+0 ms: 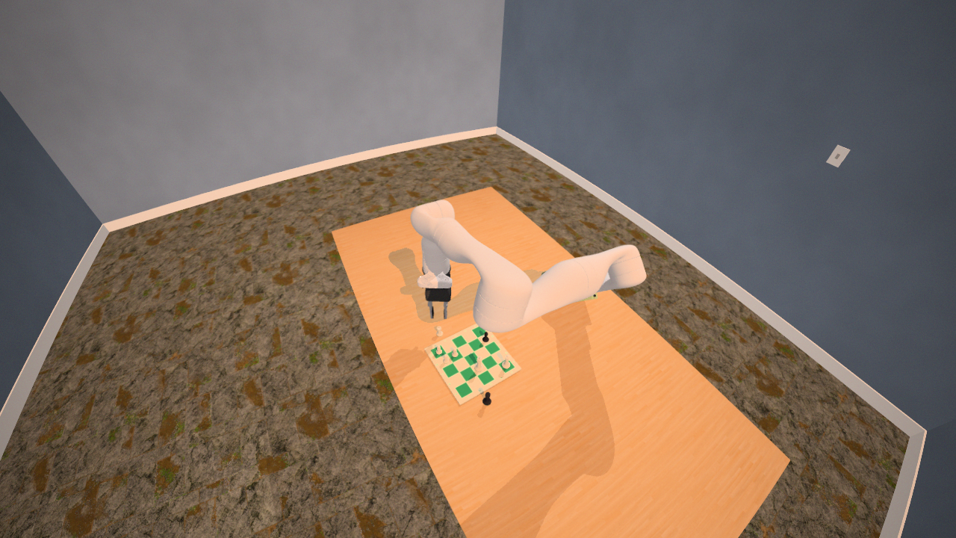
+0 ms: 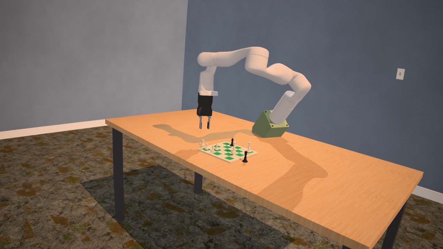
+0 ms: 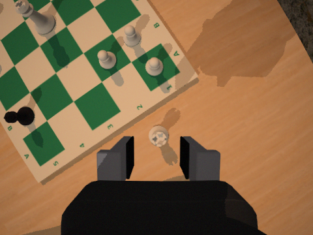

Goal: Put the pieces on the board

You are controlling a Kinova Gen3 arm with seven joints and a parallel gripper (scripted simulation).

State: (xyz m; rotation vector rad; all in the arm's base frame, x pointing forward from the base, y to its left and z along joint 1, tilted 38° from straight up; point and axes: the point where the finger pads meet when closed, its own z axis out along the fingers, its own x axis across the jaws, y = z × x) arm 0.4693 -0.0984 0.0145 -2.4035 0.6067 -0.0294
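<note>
Right now the white rook is 9 cm below my hand. The rest, counted from my hand: white king (6 cm behind, 17 cm to the left, 7 cm below); then chessboard (6 cm behind, 13 cm to the left, 11 cm below); then black bishop (13 cm behind, 8 cm to the left, 8 cm below).
</note>
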